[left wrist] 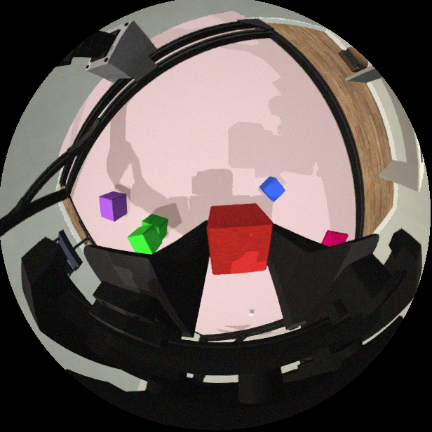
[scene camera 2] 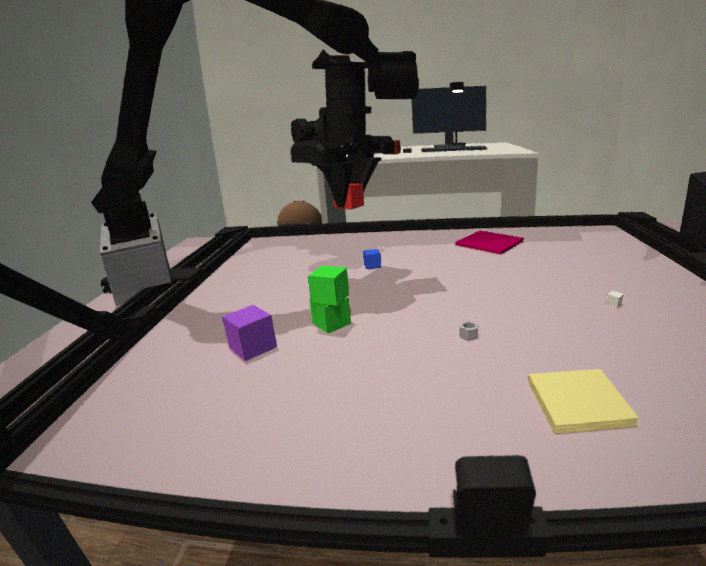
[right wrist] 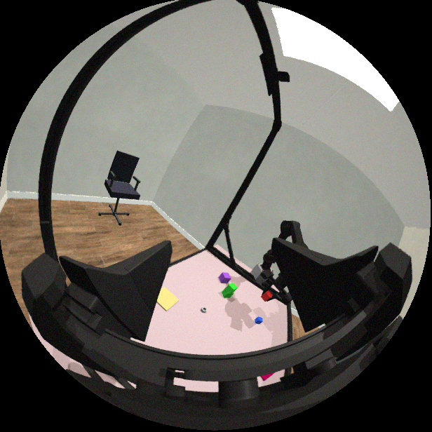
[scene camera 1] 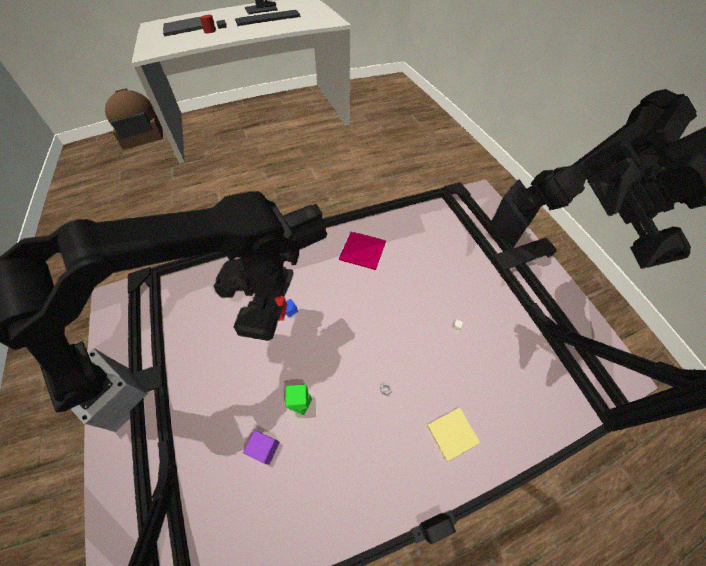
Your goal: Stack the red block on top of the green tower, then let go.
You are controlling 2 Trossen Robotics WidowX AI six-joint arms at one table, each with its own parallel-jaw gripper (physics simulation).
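Places are measured from the left arm's base along level axes (x left, y back, z up), in centimetres.
Pixels of known places: left gripper, fingertip midpoint: (scene camera 2: 348, 205) (scene camera 1: 276, 311); right gripper, fingertip midpoint: (scene camera 1: 628, 241); left arm's base, link origin: (scene camera 2: 129, 231) (scene camera 1: 88, 385); right arm's base, link origin: (scene camera 1: 523, 202).
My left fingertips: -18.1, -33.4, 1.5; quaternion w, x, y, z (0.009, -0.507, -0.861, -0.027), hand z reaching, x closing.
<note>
For each thing: its top centre in the pictures, then the offset to it from my left fingertips, as dx, dy, dz. "*": a spot on its surface instead.
- red block, top centre: (scene camera 2: 347, 184) (scene camera 1: 273, 303) -0.1, -0.1, +3.2
- green tower, top centre: (scene camera 2: 327, 271) (scene camera 1: 295, 394) -12.3, +9.0, -5.1
- purple cube, top centre: (scene camera 2: 246, 315) (scene camera 1: 258, 446) -12.5, +19.9, -8.1
- blue cube, top centre: (scene camera 2: 371, 251) (scene camera 1: 288, 305) +4.1, -5.5, -9.9
- grey nut, top centre: (scene camera 2: 469, 325) (scene camera 1: 386, 388) -24.3, -3.9, -11.2
- white cube, top centre: (scene camera 2: 615, 294) (scene camera 1: 458, 323) -29.3, -25.9, -11.0
- yellow pad, top centre: (scene camera 2: 580, 394) (scene camera 1: 453, 433) -40.1, -4.5, -11.6
- magenta square, surface spot: (scene camera 1: 363, 250) * +0.9, -30.2, -11.8
The red block (scene camera 1: 281, 307) (scene camera 2: 354, 195) (left wrist: 239, 242) (right wrist: 267, 296) is held in the air, well above the table. My left gripper (scene camera 2: 348, 197) (left wrist: 234, 225) is shut on it, with a finger on each side. The green tower (scene camera 1: 297, 397) (scene camera 2: 329, 297) (left wrist: 147, 236) (right wrist: 229, 290) is two green blocks, the upper one turned slightly on the lower. It stands upright on the table, nearer scene camera 2 than the held block and lower. My right gripper (right wrist: 222, 245) is open and empty, raised beyond the table's right side in scene camera 1.
A purple cube (scene camera 1: 261, 446) (scene camera 2: 249, 333) stands near the tower. A blue cube (scene camera 1: 290, 307) (scene camera 2: 371, 258) lies behind it in scene camera 2. A grey nut (scene camera 1: 385, 389), a white cube (scene camera 1: 457, 324), a yellow pad (scene camera 1: 453, 434) and a magenta square (scene camera 1: 363, 250) lie farther right. Black rails (scene camera 2: 412, 222) border the table.
</note>
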